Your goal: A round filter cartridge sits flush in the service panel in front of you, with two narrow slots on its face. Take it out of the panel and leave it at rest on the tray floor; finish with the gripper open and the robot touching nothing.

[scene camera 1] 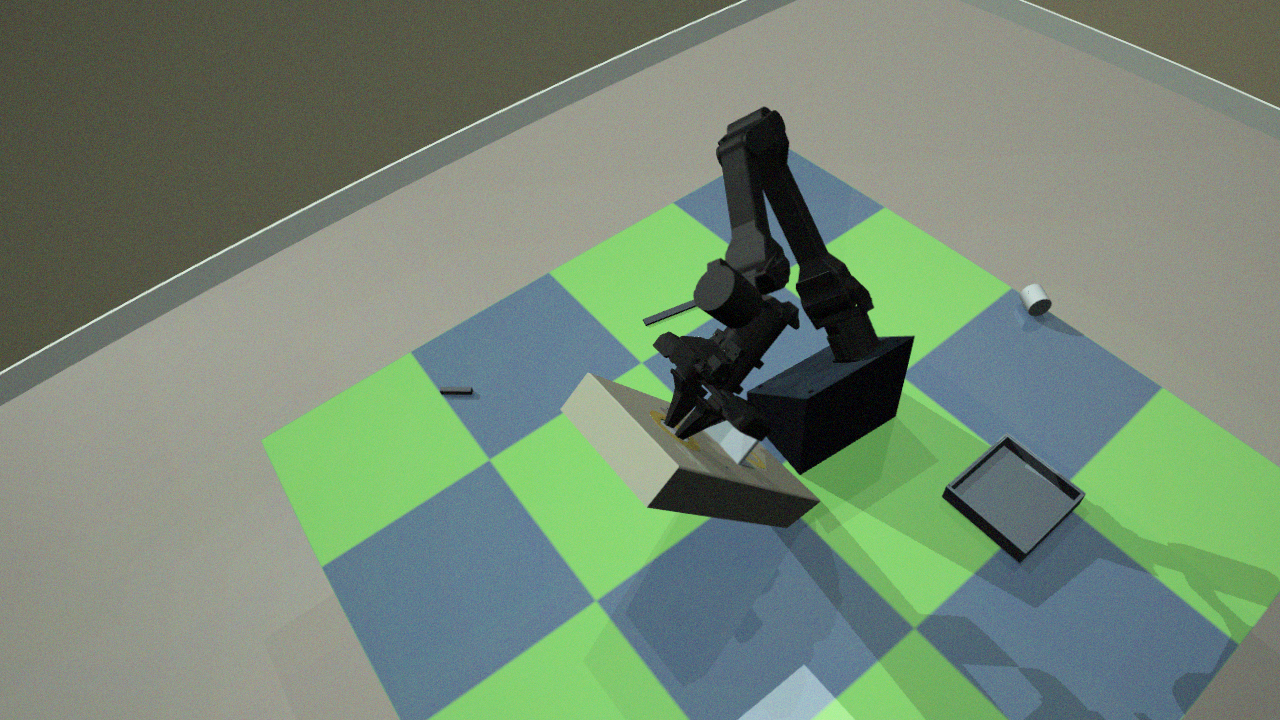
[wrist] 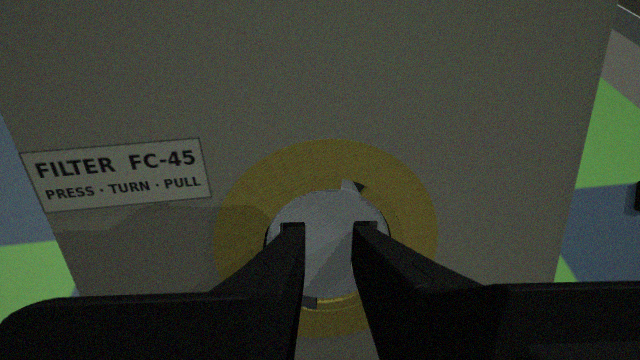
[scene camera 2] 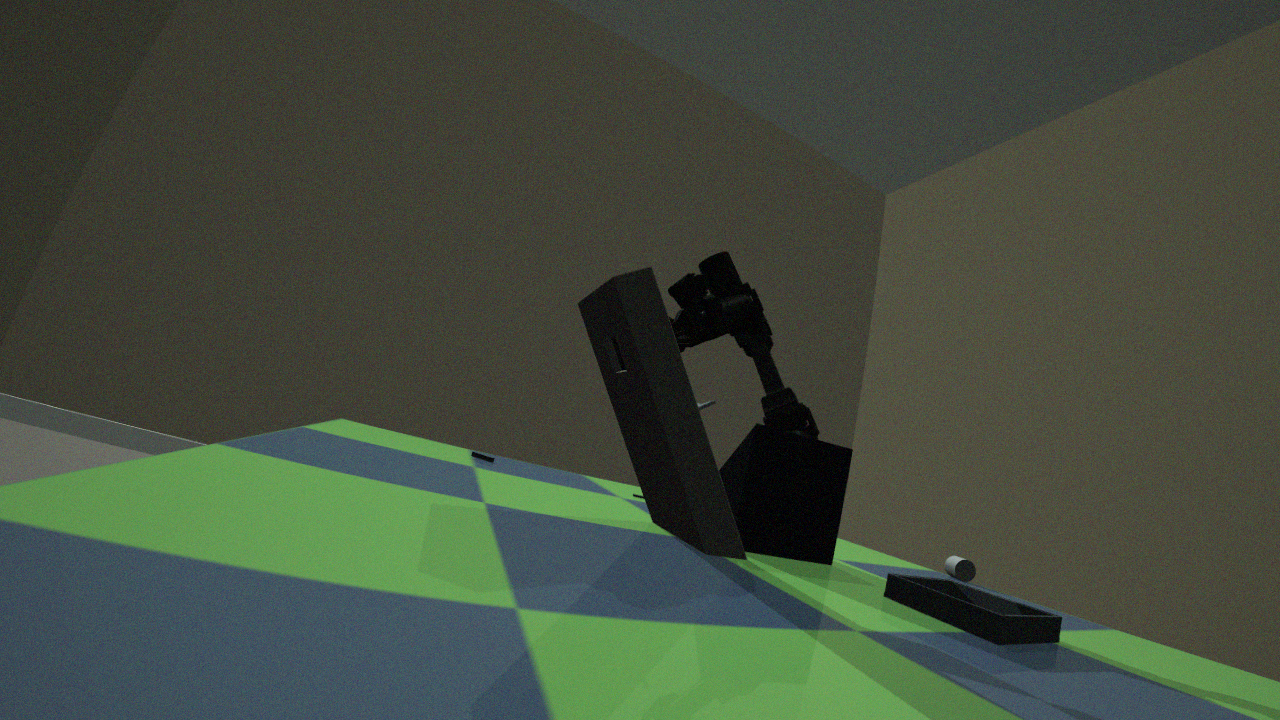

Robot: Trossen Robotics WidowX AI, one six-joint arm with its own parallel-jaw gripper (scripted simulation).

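Note:
The gripper appears in the pictures, the wrist view among them. A grey round filter cartridge can be seen as well, and so can a beige service panel.

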